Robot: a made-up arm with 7 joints.
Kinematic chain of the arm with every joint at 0, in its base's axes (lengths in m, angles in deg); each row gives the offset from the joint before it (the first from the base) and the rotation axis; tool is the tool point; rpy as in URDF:
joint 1: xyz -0.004 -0.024 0.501 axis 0 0.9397 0.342
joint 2: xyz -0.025 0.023 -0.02 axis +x
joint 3: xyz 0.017 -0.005 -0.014 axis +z
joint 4: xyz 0 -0.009 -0.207 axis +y
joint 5: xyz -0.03 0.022 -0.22 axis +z
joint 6: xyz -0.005 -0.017 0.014 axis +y
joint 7: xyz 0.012 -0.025 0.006 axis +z
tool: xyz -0.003 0 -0.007 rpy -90 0 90
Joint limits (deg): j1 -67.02..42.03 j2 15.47..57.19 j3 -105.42..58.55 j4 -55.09..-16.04 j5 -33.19..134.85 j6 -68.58..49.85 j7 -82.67..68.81
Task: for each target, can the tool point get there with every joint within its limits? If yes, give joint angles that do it. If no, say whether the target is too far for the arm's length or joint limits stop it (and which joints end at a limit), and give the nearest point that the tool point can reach.
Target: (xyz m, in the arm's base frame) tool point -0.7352 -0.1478 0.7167
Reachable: no: too far | nearest point -0.3396 0.0019 0.2435 | short by 0.635 m
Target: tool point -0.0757 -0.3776 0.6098
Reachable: no: joint limits stop it (at a limit: joint 1, joint 2, joint 3, joint 4, joint 6, joint 7) | nearest point -0.2650 -0.1183 0.2379 | short by 0.491 m
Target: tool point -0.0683 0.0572 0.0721
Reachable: yes | joints 7.36 19.35 -70.32 -26.59 8.10 -38.75 -45.84
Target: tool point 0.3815 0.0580 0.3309
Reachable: yes | joints -57.16 34.67 -51.93 -32.58 51.56 -51.79 -48.71
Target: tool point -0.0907 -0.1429 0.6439
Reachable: no: joint limits stop it (at a limit: joint 1, joint 2, joint 3, joint 4, joint 6, joint 7) | nearest point -0.2723 -0.1161 0.2421 | short by 0.442 m
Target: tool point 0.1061 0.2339 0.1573
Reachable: yes | joints -6.19 48.43 -38.96 -32.66 34.17 16.06 25.05
